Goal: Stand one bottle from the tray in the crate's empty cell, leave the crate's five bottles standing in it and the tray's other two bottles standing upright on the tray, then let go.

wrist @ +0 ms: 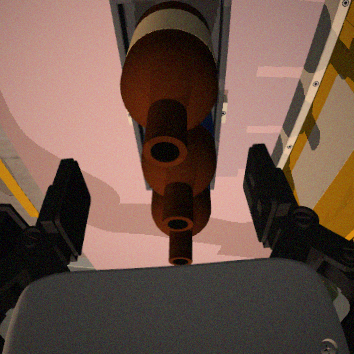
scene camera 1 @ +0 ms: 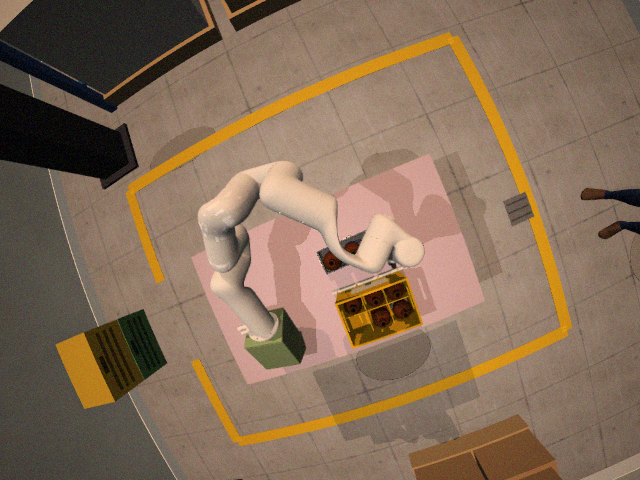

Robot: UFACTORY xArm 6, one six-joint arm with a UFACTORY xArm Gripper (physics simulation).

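Where they show: gripper, fingertip midpoint: (wrist: 163, 171); arm's base at its link origin: (scene camera 1: 264, 326).
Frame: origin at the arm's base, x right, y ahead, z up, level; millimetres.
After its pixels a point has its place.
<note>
The tray (scene camera 1: 321, 261) (wrist: 119, 25) @[z -168, x -180, y 517 mm] lies beside the yellow crate (scene camera 1: 392, 332) @[z -28, x 197, y 433 mm] (wrist: 327, 182) @[z -78, x 18, y 408 mm]. In the wrist view three brown bottles stand upright in a row on the tray: a near one (wrist: 170, 75) @[z -76, x -131, y 520 mm], a middle one (wrist: 180, 162) @[z -78, x -125, y 435 mm] and a far one (wrist: 181, 217) @[z -34, x -124, y 419 mm]. In the scene view two bottles (scene camera 1: 331, 260) @[z -34, x -136, y 326 mm] (scene camera 1: 352, 248) @[z -70, x -144, y 412 mm] show; the arm hides the rest. The crate holds five bottles; its empty cell (scene camera 1: 361, 323) @[z -186, x 181, y 324 mm] is the left one of the lower row. My gripper (wrist: 163, 171) @[z -13, x -133, y 503 mm] is open and empty, its fingers wide apart on either side of the bottle row, above the necks. The scene view mostly hides it under the wrist.
A pale rail (scene camera 1: 365, 282) @[z -163, x 14, y 407 mm] (wrist: 316, 83) @[z -163, x 15, y 463 mm] runs along the crate's tray side. The arm (scene camera 1: 297, 201) @[z 361, x -309, y 353 mm] reaches over the tray from its green base block (scene camera 1: 273, 348) @[z 39, x 77, y 17 mm]. All stand on a pink mat (scene camera 1: 449, 279) @[z -193, x 149, y 745 mm]. Yellow tape (scene camera 1: 491, 108) rings the area; cardboard boxes (scene camera 1: 480, 454) lie beyond it.
</note>
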